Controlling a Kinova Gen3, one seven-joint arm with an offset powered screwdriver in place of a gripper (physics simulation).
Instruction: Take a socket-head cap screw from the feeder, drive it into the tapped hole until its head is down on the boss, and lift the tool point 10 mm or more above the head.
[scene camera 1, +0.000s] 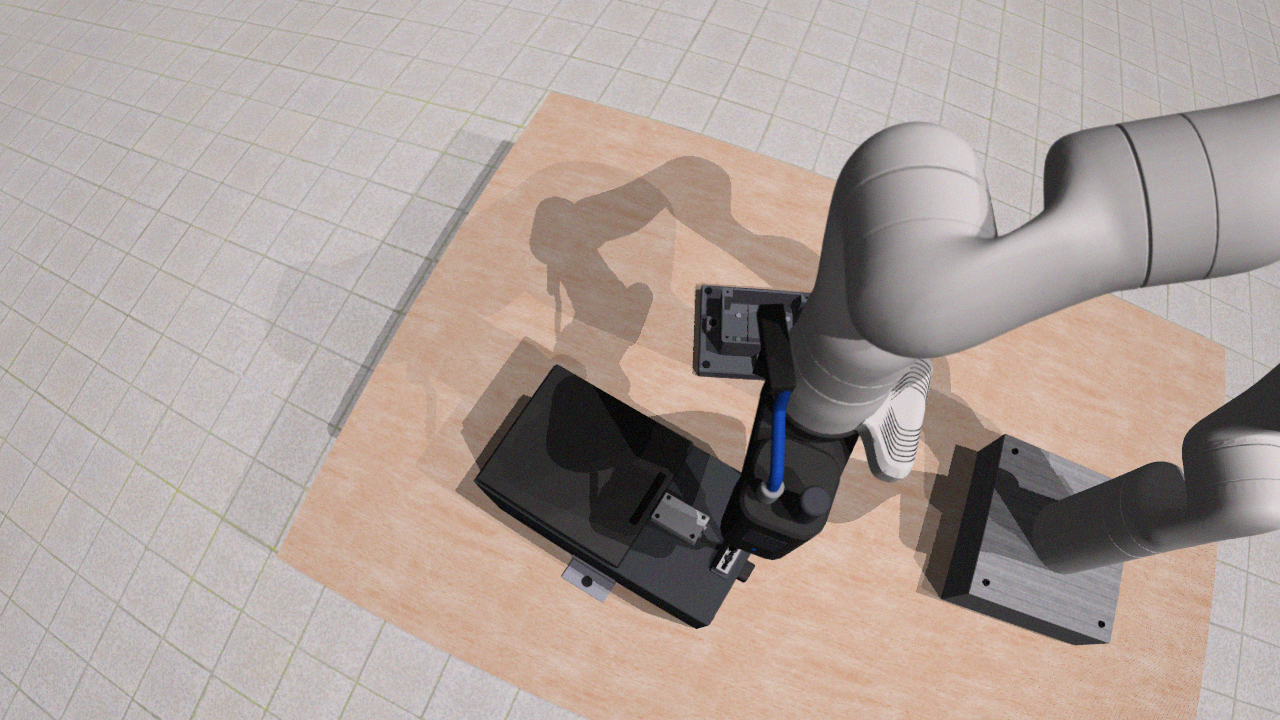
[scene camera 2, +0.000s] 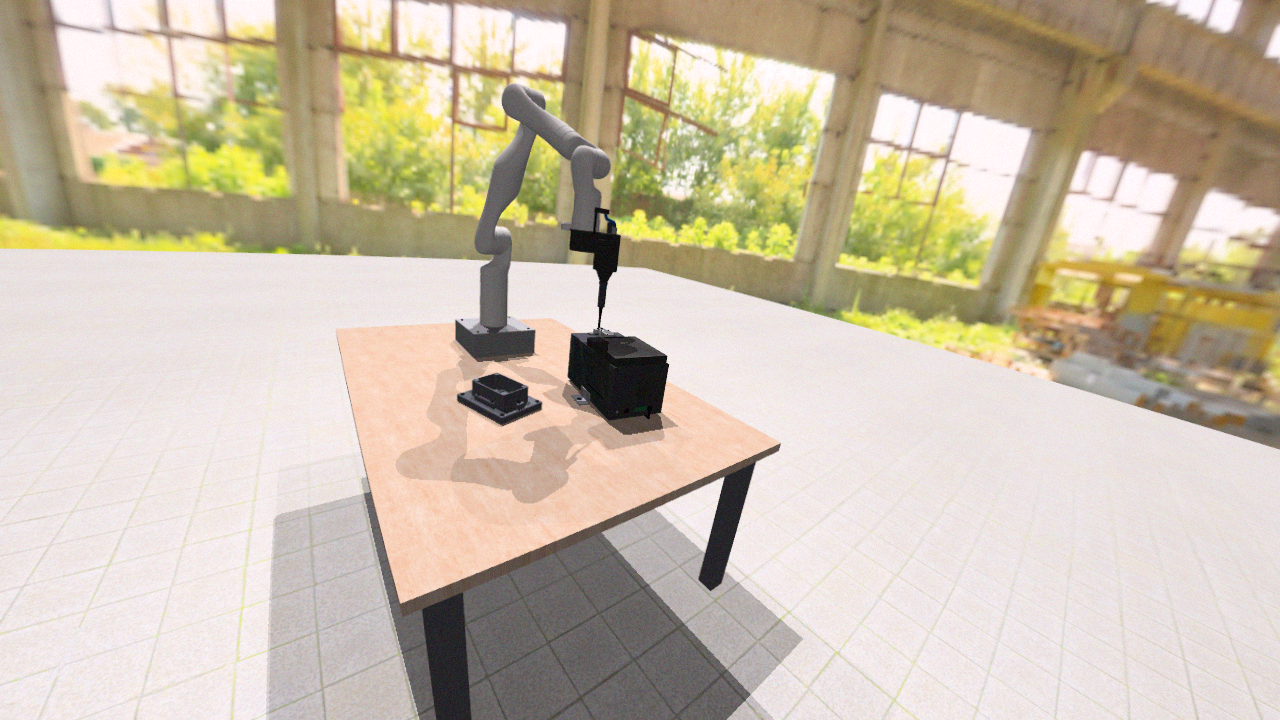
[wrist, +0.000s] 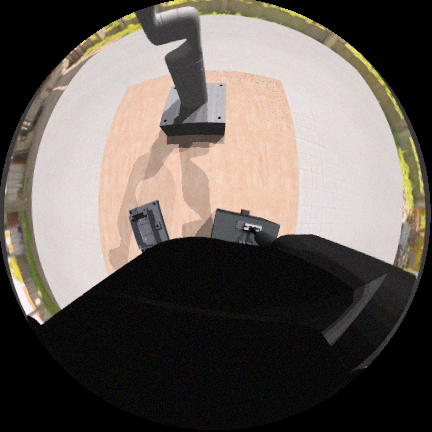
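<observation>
The black screw feeder (scene camera 1: 528, 456) (scene camera 2: 637, 385) (wrist: 225, 227) stands on the table, with a small light pick-up block (scene camera 1: 721, 564) (wrist: 256, 226) at one end. My screwdriver's tool point (scene camera 2: 600, 328) is upright, right at the top of that end of the feeder. Whether it touches a screw is too small to tell. The driver body hides the tip in scene camera 1. No screw can be made out on the bit. The dark part with the bosses (scene camera 1: 726, 362) (scene camera 2: 499, 392) (wrist: 147, 227) lies apart from the feeder; the driver and arm cover part of it in scene camera 1.
The arm's grey base block (scene camera 1: 1056, 591) (scene camera 2: 494, 342) (wrist: 195, 129) stands on the wooden table (scene camera 1: 429, 501) (scene camera 2: 501, 537) (wrist: 250, 165). A small metal tab (scene camera 1: 587, 580) sticks out beside the feeder. The dark driver housing fills the lower part of the wrist view.
</observation>
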